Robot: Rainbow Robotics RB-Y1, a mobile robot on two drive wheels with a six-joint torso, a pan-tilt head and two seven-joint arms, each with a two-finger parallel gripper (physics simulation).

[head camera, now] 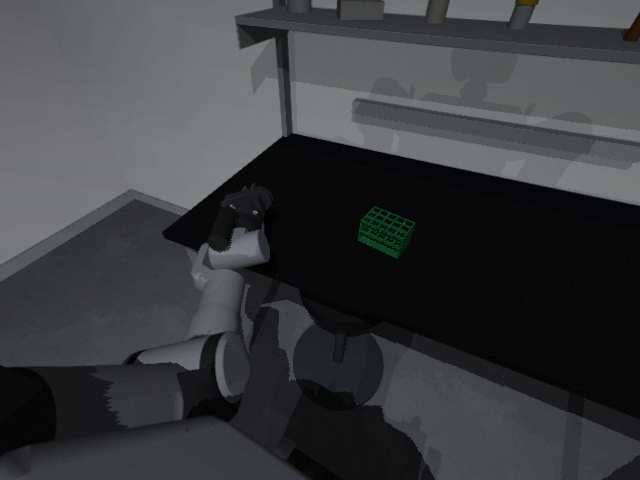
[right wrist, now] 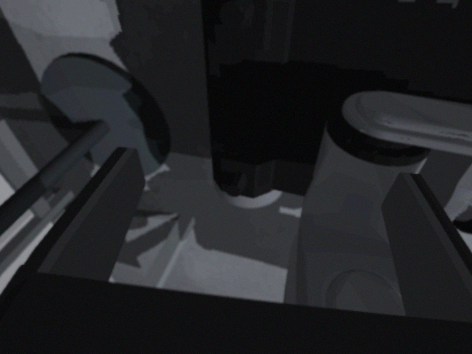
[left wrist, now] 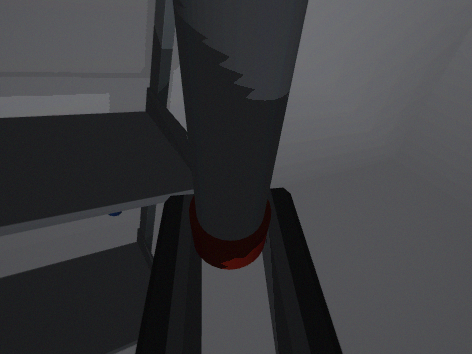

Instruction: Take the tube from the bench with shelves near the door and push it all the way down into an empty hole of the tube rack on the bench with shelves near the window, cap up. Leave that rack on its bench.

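Places are measured from the robot's base along level axes (x left, y back, z up), in centimetres.
Pixels of known places: left gripper, between the fingertips: [head camera: 250, 187] [left wrist: 228, 212]; right gripper, between the fingertips: [right wrist: 263, 177].
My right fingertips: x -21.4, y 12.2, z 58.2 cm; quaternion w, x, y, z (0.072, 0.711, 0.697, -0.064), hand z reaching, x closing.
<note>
Behind a point stands the place of what it marks.
A grey tube [left wrist: 235, 125] {x 47.2, y -33.7, z 101.4 cm} with a red cap [left wrist: 230, 255] {x 48.4, y -34.1, z 105.2 cm} is held by its cap between the fingers of my left gripper [left wrist: 228, 212] {x 49.9, y -36.0, z 106.1 cm} [head camera: 249, 187] {x 49.9, y -36.0, z 106.1 cm}, which is shut on it. The tube's body reaches toward the top of the left wrist view. In the head view the left gripper is over the left part of the black bench top [head camera: 491, 268] {x -12.6, y -53.8, z 91.4 cm}, to the left of the green tube rack [head camera: 386, 231] {x 14.7, y -45.6, z 98.8 cm} and apart from it. No tube shows in the rack. The held tube is hidden there behind the gripper. My right gripper [right wrist: 263, 177] {x -21.4, y 12.2, z 58.2 cm} is open and empty.
A shelf [head camera: 413, 33] {x 24.1, y -71.4, z 137.1 cm} with bottles and a grey box [head camera: 360, 9] {x 42.5, y -82.7, z 139.4 cm} runs above the bench's back. A grey rail [head camera: 480, 121] {x 3.0, y -99.9, z 110.9 cm} is on the wall. A round stool [head camera: 338, 366] {x 23.4, y -48.4, z 3.0 cm} stands below the bench's front edge. Shelves [left wrist: 75, 165] {x 55.8, y -80.4, z 135.2 cm} show at the left of the left wrist view.
</note>
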